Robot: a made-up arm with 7 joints.
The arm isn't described. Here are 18 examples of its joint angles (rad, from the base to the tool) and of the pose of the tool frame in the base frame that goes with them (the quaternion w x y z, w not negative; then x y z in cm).
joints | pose
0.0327 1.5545 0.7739 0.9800 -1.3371 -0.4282 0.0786 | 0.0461 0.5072 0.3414 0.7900 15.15 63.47 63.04
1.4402 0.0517 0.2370 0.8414 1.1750 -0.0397 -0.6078 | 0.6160 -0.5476 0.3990 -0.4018 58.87 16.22 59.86
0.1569 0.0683 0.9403 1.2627 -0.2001 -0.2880 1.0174 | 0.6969 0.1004 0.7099 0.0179 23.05 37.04 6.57
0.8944 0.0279 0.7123 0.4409 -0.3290 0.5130 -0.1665 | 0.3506 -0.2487 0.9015 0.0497 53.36 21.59 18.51
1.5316 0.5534 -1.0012 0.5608 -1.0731 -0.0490 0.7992 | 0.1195 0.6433 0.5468 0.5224 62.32 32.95 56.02
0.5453 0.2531 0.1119 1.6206 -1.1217 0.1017 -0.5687 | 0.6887 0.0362 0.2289 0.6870 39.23 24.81 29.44
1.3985 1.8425 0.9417 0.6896 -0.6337 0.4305 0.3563 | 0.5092 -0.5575 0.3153 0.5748 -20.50 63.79 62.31
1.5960 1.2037 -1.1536 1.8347 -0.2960 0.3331 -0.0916 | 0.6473 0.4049 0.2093 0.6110 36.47 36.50 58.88
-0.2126 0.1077 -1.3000 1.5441 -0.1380 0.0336 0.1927 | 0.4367 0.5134 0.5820 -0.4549 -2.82 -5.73 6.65
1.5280 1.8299 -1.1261 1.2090 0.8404 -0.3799 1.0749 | 0.6212 0.4585 0.6062 0.1906 17.01 66.18 57.65
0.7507 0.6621 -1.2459 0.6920 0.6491 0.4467 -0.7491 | 0.3139 0.1466 0.7741 0.5299 39.87 34.45 11.07
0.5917 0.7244 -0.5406 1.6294 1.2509 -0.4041 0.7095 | 0.7910 0.2575 0.3263 -0.4489 41.50 26.11 27.04
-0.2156 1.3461 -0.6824 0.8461 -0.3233 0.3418 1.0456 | 0.4077 -0.4188 -0.8068 -0.0860 9.13 64.99 21.42
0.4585 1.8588 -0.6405 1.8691 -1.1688 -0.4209 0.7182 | 0.2171 -0.8730 -0.1611 -0.4060 22.44 45.59 50.62
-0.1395 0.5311 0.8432 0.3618 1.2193 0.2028 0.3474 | 0.4304 -0.7070 0.5607 -0.0214 1.13 47.45 -2.23
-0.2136 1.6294 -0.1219 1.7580 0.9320 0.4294 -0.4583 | 0.4469 0.1963 0.7849 0.3817 19.80 48.08 40.28
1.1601 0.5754 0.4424 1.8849 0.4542 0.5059 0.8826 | 0.9244 0.3064 0.2269 -0.0109 34.22 38.47 60.38
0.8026 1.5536 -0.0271 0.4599 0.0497 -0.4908 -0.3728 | 0.5565 -0.0592 0.3204 0.7643 12.35 72.88 52.52
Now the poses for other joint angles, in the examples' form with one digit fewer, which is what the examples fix.
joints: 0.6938 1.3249 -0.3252 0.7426 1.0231 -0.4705 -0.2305
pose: 0.788 -0.208 0.419 0.400 27.9 65.4 39.3
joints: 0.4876 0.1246 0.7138 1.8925 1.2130 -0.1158 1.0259
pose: 0.958 0.092 -0.049 -0.266 34.3 31.3 32.6
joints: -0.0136 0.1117 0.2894 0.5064 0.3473 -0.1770 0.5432
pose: 0.404 -0.181 0.880 -0.171 11.3 22.4 -11.3
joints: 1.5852 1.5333 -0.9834 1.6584 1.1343 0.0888 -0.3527
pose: 0.861 -0.011 0.446 0.244 28.0 49.3 59.3
